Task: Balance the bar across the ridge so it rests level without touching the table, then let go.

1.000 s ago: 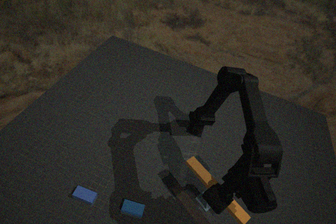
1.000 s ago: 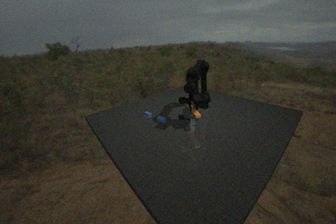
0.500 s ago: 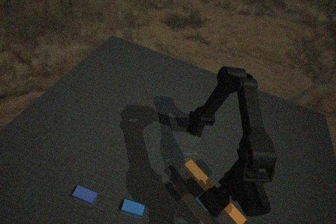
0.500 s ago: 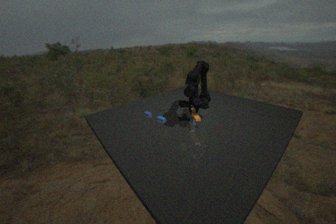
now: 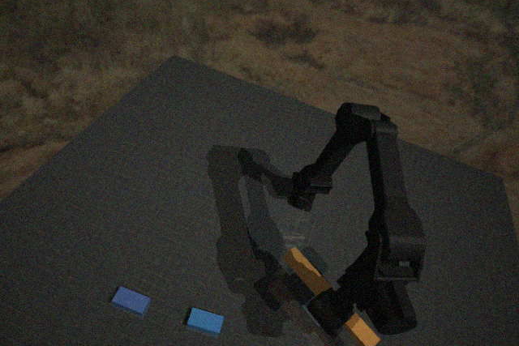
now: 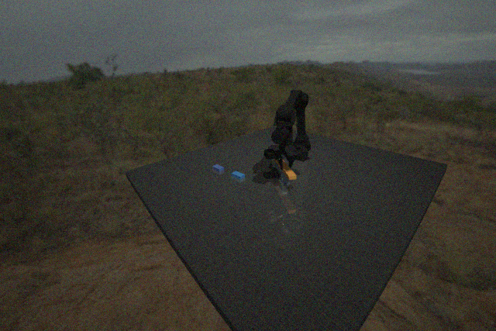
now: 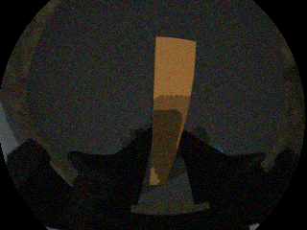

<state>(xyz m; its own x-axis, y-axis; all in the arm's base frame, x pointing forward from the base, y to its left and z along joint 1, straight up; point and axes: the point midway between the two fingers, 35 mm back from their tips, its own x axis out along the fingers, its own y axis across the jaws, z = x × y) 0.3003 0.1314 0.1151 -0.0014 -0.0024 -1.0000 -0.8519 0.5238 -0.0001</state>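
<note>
Right now my gripper tip is 2 cm to the left of the orange bar and 1 cm past it.
</note>
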